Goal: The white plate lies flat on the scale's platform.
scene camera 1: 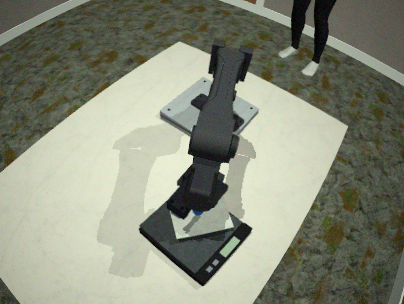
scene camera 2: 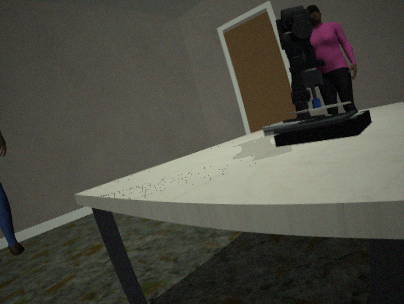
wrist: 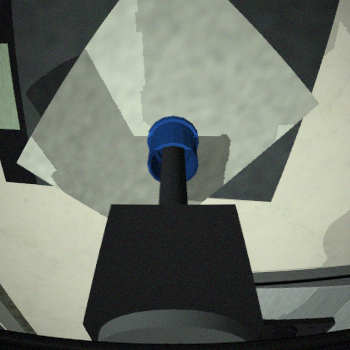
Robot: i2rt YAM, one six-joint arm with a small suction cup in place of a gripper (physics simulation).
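Pixels of known places: hand, tool point: (scene camera 1: 197,212) (scene camera 2: 318,111) (wrist: 172,130); arm's base, link origin: (scene camera 2: 304,119) (wrist: 275,327).
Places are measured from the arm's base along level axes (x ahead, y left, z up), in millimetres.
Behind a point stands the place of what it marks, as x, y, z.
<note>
The white plate (scene camera 1: 213,221) @[372, 254, 48] (scene camera 2: 333,105) @[403, 263, 46] (wrist: 222,69) @[415, 181, 50] is a thin square slab, turned at an angle over the black scale (scene camera 1: 186,253) @[478, 251, 15] (scene camera 2: 315,131) @[510, 230, -5] (wrist: 52,35) @[424, 280, 15]. My blue suction cup (scene camera 1: 197,212) (scene camera 2: 316,103) (wrist: 172,139) presses on the plate near its middle and holds it. In the scene camera 2 view the plate sits slightly tilted, with a thin gap above the platform. One corner of the plate reaches past the scale's edge in the wrist view. The scale's green display (scene camera 1: 230,246) @[387, 328, 10] (wrist: 8,87) @[389, 319, 10] faces the table's front.
The scale stands on a pale table (scene camera 1: 95,136) @[354, -275, -30] (scene camera 2: 201,181) @[797, 94, -30]. The arm's grey base plate (scene camera 1: 176,105) @[77, -128, 9] (scene camera 2: 273,128) @[135, -100, -3] lies behind the scale. A person (scene camera 1: 309,30) (scene camera 2: 327,45) stands beyond the table, near a brown door (scene camera 2: 258,69).
</note>
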